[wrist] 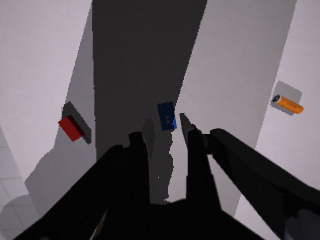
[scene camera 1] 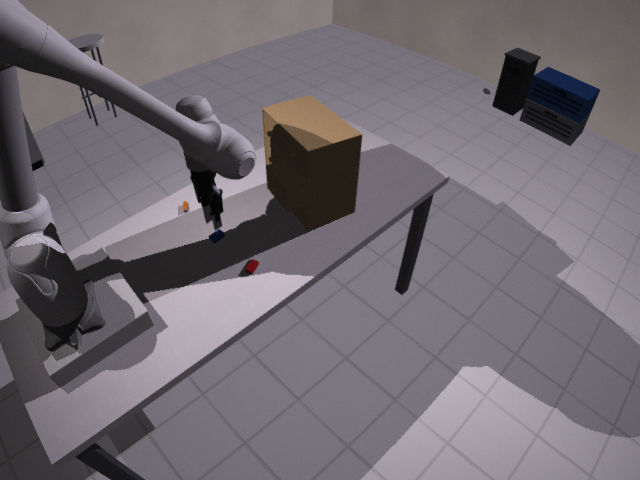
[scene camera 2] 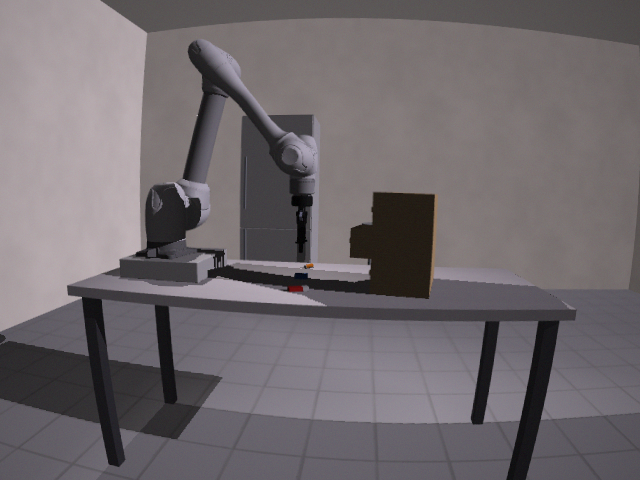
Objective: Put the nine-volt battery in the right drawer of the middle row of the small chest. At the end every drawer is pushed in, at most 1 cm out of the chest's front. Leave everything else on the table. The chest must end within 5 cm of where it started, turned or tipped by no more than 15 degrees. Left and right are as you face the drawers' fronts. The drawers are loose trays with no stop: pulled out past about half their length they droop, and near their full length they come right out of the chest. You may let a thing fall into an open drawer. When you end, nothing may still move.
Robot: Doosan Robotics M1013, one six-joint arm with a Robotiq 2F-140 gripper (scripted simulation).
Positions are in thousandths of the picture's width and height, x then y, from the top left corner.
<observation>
In view: the gripper (scene camera 1: 334,468), a tan chest (scene camera 1: 521,305) and a drawer (scene camera 1: 459,411).
The tan chest shows as well in scene camera 2 (scene camera 2: 629,468). The gripper is seen too in the wrist view (wrist: 523,523) and in scene camera 2 (scene camera 2: 471,543).
</observation>
